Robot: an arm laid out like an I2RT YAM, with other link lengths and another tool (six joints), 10 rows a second.
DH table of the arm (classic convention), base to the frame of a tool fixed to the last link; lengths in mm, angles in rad. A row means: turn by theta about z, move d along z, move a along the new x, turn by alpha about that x. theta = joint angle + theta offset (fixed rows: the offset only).
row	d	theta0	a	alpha
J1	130.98	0	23.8	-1.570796
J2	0	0	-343.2	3.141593
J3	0	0.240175	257.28	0
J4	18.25	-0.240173	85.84	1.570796
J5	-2.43	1.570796	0	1.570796
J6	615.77	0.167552	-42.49	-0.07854
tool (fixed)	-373.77	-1.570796	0	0
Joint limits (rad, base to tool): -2.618..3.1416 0..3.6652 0..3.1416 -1.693..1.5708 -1.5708..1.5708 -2.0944..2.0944
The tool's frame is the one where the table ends.
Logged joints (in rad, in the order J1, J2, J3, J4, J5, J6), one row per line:
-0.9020 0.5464 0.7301 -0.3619 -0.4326 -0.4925
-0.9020 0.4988 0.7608 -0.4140 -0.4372 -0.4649
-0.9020 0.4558 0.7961 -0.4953 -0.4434 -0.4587
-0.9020 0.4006 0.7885 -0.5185 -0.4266 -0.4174
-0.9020 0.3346 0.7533 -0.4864 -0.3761 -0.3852
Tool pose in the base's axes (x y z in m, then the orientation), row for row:
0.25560 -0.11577 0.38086 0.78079 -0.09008 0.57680 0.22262
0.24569 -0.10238 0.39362 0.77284 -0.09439 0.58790 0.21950
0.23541 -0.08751 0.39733 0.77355 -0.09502 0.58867 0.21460
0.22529 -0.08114 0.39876 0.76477 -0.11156 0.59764 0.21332
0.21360 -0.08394 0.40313 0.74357 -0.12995 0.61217 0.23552
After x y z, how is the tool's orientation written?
As a quaternion, x y z w.
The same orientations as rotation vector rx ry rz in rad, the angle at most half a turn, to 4 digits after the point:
2.1565 -0.2488 1.5931
2.1380 -0.2611 1.6264
2.1456 -0.2636 1.6328
2.1226 -0.3096 1.6588
2.0398 -0.3565 1.6793

